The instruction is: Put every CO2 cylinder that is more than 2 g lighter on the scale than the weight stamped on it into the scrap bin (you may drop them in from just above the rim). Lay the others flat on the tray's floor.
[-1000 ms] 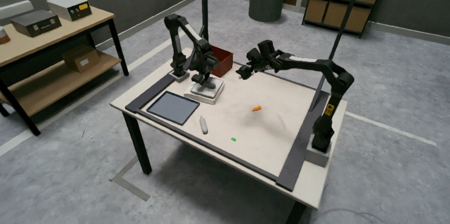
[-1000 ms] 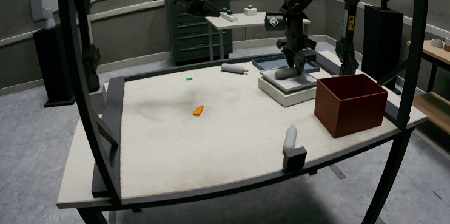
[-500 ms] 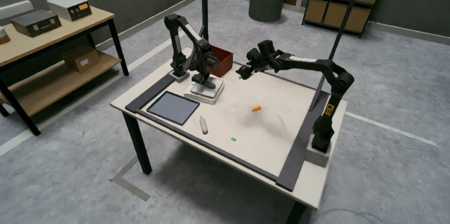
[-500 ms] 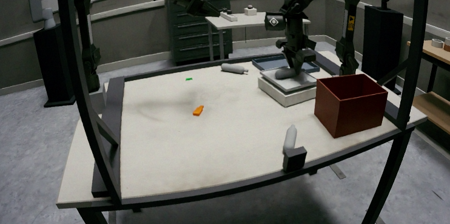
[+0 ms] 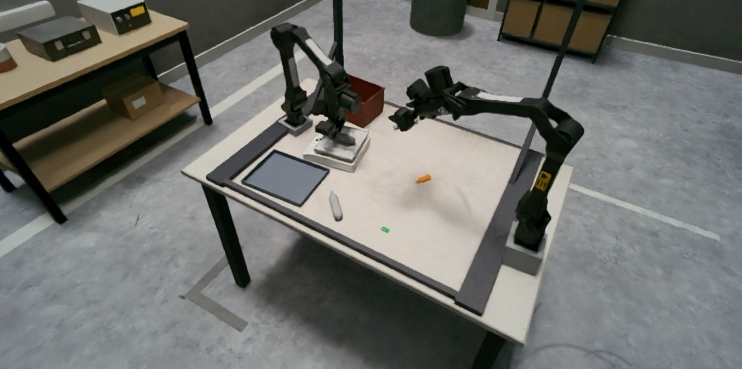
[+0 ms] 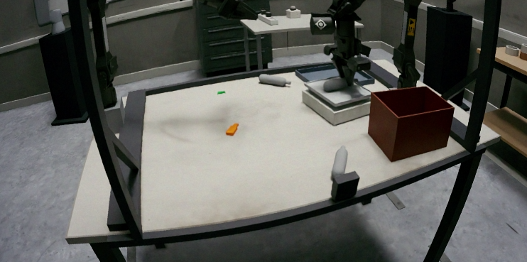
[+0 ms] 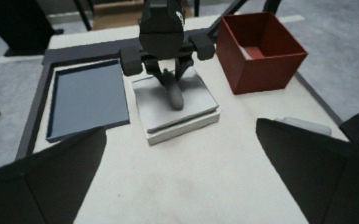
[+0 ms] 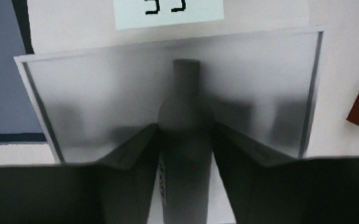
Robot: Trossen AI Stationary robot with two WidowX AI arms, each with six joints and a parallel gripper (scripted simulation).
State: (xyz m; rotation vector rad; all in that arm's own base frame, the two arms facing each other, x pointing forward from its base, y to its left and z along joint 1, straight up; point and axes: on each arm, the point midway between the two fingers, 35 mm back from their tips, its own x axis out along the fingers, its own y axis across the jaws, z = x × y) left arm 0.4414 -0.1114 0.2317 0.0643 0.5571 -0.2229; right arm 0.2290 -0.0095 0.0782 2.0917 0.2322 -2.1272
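The blue-grey tray lies 22 cm ahead of my right hand, 10 cm below it and 3 cm to the right of it. The rest, counted from my right hand: small green piece (38 cm to the left, 18 cm ahead, 11 cm below); red scrap bin (24 cm behind, 12 cm to the right, 8 cm below); small orange piece (34 cm to the left, 10 cm below, 8 cm behind).
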